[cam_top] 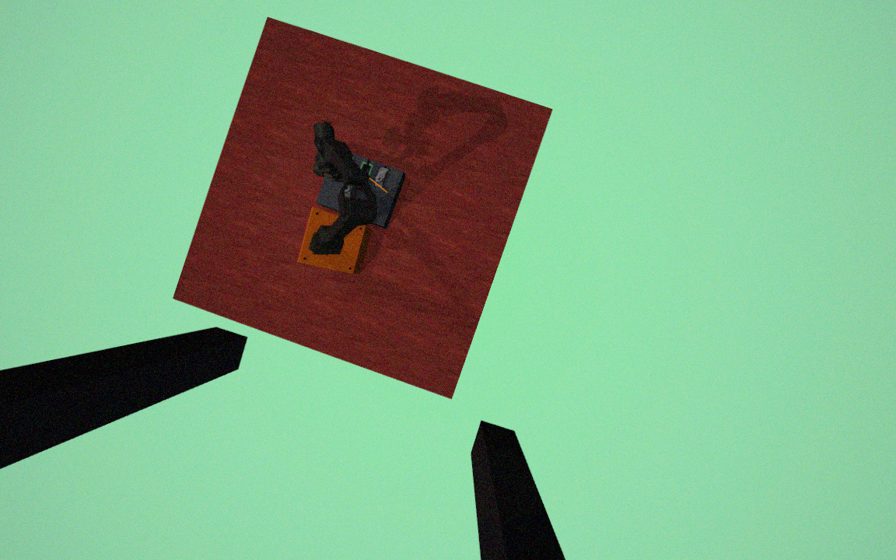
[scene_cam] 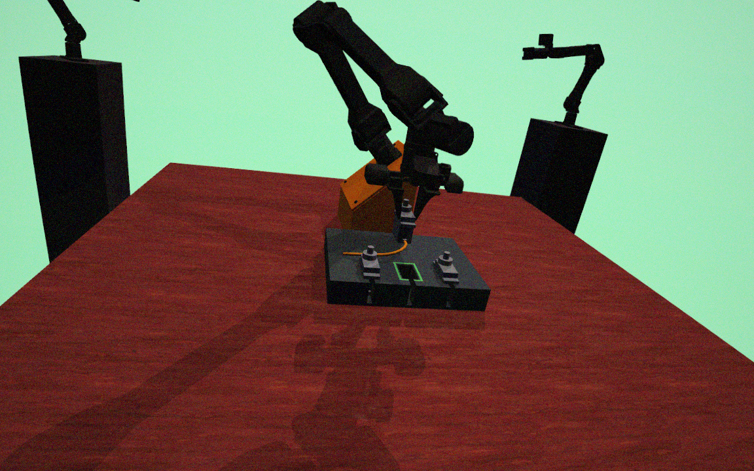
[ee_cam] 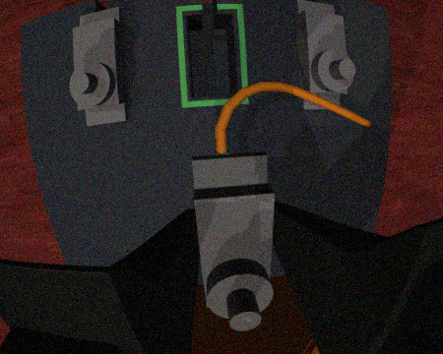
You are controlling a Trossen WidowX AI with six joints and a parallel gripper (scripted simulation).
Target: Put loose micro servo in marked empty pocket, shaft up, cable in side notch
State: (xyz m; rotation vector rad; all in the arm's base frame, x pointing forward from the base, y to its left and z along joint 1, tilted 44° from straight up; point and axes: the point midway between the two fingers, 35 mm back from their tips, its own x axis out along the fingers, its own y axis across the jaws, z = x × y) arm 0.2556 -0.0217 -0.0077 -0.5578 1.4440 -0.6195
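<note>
Right now the deck is 100 mm below my gripper tip and 30 mm behind it.
</note>
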